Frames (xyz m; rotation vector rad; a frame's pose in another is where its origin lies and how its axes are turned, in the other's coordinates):
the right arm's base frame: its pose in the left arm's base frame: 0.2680 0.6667 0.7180 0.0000 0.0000 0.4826
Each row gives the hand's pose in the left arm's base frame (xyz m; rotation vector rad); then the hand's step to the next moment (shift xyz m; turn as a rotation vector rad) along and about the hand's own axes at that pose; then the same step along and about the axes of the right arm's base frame.
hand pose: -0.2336 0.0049 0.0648 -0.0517 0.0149 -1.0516
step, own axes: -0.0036 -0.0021 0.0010 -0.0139 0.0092 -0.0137
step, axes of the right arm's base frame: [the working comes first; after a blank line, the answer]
step, axes of the left arm's base frame: -0.0036 0.0021 0.0011 0.0006 0.0161 -0.0143

-0.0022 0.0035 0.0011 0.0080 0.0140 -0.0143
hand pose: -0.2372 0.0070 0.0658 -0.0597 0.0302 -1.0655
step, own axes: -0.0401 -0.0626 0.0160 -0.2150 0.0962 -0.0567
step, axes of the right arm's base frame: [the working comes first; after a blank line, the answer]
step, axes of the left arm's base frame: -0.0732 0.0054 0.0198 -0.0230 0.2326 -0.0636

-0.0623 0.0388 0.0198 0.0876 0.2168 -0.0636
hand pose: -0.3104 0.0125 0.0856 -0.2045 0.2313 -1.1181
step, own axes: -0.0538 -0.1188 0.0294 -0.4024 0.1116 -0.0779
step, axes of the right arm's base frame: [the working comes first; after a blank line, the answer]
step, axes of the left arm's base frame: -0.1166 -0.0002 0.0654 -0.0942 0.4077 -0.0730

-0.1034 0.0539 0.0654 0.1058 0.4049 -0.0730
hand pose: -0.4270 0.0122 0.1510 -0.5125 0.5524 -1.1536
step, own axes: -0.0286 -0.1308 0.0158 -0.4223 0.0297 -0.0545
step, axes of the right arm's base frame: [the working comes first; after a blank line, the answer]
step, axes of the left arm's base frame: -0.0902 -0.0136 0.0993 -0.1425 0.4023 -0.0004

-0.0862 0.0298 0.0993 0.0605 0.4225 -0.0004
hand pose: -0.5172 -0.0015 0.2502 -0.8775 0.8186 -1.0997
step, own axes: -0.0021 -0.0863 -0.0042 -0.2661 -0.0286 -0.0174
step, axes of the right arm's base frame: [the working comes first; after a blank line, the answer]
step, axes of the left arm's base frame: -0.0377 -0.0169 0.0759 -0.0931 0.2466 0.0494

-0.0413 0.0025 0.0759 0.0320 0.2617 0.0494
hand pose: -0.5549 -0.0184 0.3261 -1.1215 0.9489 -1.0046
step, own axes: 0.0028 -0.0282 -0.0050 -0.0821 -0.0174 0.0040
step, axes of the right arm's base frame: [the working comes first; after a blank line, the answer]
step, axes of the left arm's base frame: -0.0081 -0.0078 0.0265 -0.0211 0.0773 0.0253

-0.0108 -0.0031 0.0265 0.0172 0.0782 0.0253
